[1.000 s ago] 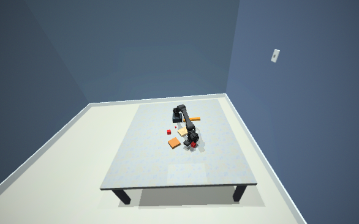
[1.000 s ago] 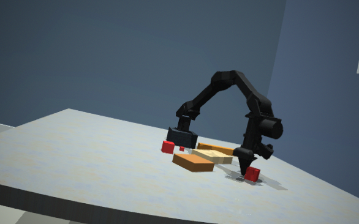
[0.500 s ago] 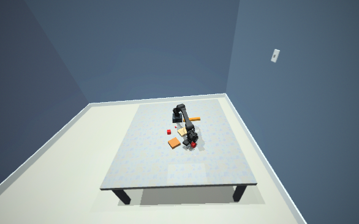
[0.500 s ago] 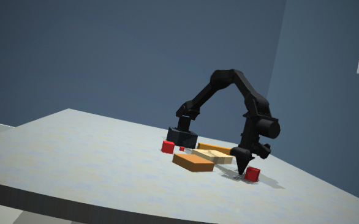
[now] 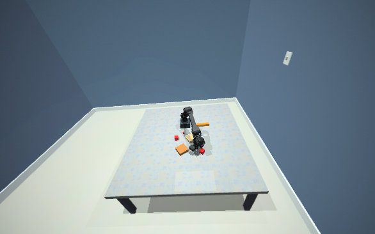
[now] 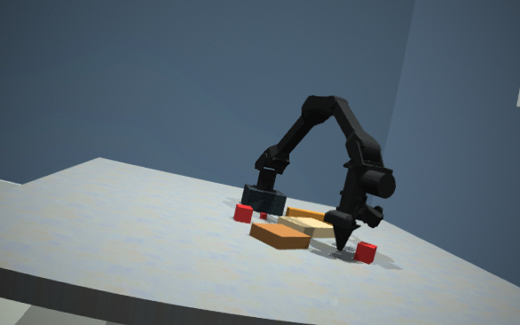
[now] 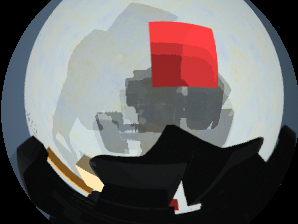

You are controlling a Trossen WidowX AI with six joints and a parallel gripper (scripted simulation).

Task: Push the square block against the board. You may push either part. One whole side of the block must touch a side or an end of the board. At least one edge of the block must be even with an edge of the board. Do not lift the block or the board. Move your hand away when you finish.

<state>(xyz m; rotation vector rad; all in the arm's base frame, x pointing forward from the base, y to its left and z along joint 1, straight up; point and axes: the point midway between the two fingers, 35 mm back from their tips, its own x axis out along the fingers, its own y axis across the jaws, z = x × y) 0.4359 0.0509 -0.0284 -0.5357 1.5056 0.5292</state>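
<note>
Now: gripper tip 17 cm past the cream flat block, 1 cm to the left of it and 1 cm below it. Round my gripper tip: tiny red piece (28 cm behind, 10 cm to the right); then brown flat square block (3 cm behind, 16 cm to the right, 1 cm above); then orange board (35 cm behind, 13 cm to the left, 1 cm above).
</note>
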